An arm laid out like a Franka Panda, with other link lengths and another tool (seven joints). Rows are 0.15 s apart.
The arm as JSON. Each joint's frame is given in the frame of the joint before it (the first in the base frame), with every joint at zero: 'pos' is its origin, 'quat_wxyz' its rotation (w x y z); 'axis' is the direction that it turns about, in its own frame. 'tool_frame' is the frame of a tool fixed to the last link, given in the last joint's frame.
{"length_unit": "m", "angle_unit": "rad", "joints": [
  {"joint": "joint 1", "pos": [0.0, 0.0, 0.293], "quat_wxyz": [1.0, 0.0, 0.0, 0.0], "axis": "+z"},
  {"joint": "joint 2", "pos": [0.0, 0.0, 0.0], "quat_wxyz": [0.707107, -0.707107, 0.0, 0.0], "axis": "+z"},
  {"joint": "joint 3", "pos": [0.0, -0.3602, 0.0], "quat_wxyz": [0.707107, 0.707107, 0.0, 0.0], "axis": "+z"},
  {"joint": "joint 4", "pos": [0.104, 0.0, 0.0], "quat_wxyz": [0.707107, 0.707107, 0.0, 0.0], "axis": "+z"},
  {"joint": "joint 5", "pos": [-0.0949, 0.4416, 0.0], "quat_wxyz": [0.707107, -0.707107, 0.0, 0.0], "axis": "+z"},
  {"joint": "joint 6", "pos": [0.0, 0.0, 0.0], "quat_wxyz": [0.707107, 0.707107, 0.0, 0.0], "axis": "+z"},
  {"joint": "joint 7", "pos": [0.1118, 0.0, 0.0], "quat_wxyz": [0.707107, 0.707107, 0.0, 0.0], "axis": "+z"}
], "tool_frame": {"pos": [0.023, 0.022, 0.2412], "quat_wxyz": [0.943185, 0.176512, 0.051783, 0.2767]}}
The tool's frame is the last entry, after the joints.
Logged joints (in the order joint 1, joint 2, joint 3, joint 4, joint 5, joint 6, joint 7), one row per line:
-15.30, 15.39, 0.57, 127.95, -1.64, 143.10, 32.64
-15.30, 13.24, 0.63, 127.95, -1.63, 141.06, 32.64
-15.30, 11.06, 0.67, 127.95, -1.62, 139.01, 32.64
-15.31, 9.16, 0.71, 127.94, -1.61, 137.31, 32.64
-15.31, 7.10, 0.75, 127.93, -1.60, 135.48, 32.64
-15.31, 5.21, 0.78, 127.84, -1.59, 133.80, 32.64
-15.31, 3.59, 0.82, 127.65, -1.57, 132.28, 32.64
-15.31, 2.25, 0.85, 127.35, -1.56, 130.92, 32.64
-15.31, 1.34, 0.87, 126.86, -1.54, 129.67, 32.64
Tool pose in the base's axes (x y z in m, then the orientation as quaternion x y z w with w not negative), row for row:
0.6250, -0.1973, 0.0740, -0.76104, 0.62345, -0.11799, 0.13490
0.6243, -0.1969, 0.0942, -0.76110, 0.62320, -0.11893, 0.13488
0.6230, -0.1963, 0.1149, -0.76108, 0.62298, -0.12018, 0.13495
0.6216, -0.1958, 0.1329, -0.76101, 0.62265, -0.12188, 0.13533
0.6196, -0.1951, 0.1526, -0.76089, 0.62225, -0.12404, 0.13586
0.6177, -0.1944, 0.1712, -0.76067, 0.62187, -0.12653, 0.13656
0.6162, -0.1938, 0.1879, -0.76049, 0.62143, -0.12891, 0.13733
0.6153, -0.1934, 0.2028, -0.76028, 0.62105, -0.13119, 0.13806
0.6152, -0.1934, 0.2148, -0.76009, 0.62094, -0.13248, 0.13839
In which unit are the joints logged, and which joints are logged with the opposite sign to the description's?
The joints are logged in degrees. Opposite sign: joint 4.
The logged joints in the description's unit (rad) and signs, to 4 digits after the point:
-0.2670, 0.2686, 0.0099, -2.2331, -0.0286, 2.4976, 0.5697
-0.2670, 0.2311, 0.0110, -2.2331, -0.0284, 2.4620, 0.5697
-0.2670, 0.1930, 0.0117, -2.2331, -0.0283, 2.4262, 0.5697
-0.2672, 0.1599, 0.0124, -2.2330, -0.0281, 2.3965, 0.5697
-0.2672, 0.1239, 0.0131, -2.2328, -0.0279, 2.3646, 0.5697
-0.2672, 0.0909, 0.0136, -2.2312, -0.0278, 2.3353, 0.5697
-0.2672, 0.0627, 0.0143, -2.2279, -0.0274, 2.3087, 0.5697
-0.2672, 0.0393, 0.0148, -2.2227, -0.0272, 2.2850, 0.5697
-0.2672, 0.0234, 0.0152, -2.2141, -0.0269, 2.2632, 0.5697

